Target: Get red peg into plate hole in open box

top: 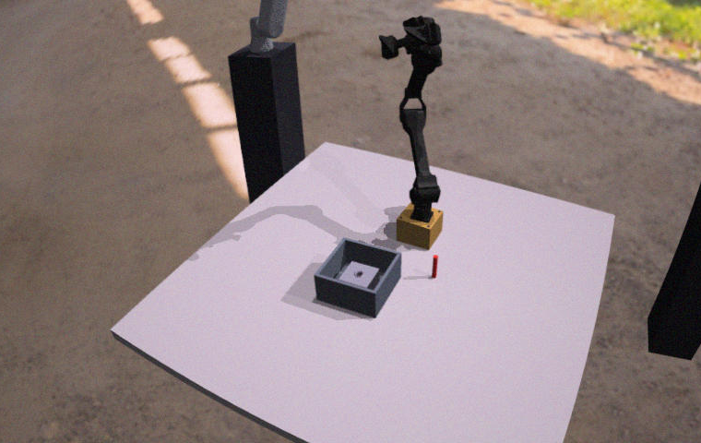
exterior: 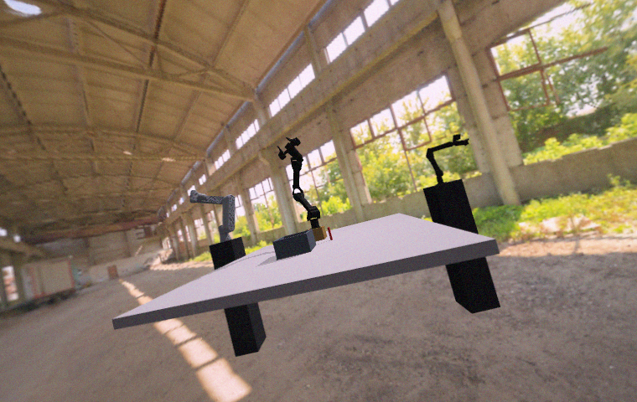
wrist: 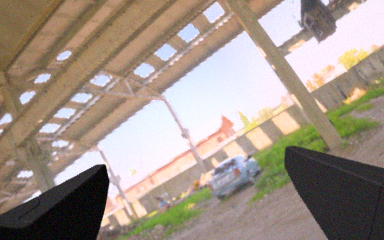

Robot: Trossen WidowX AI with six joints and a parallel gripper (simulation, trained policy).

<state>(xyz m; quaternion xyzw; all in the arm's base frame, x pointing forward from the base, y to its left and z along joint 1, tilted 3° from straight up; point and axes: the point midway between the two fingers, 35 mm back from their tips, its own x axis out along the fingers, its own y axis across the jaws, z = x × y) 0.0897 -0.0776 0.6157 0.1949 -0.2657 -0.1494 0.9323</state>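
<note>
Right now the red peg is 680 mm below my gripper tip, 160 mm to the left of it and 90 mm ahead of it. The rest, counted from my gripper tip: grey box: 700 mm below, 210 mm ahead, 30 mm to the right; then light grey plate: 680 mm below, 210 mm ahead, 30 mm to the right.
</note>
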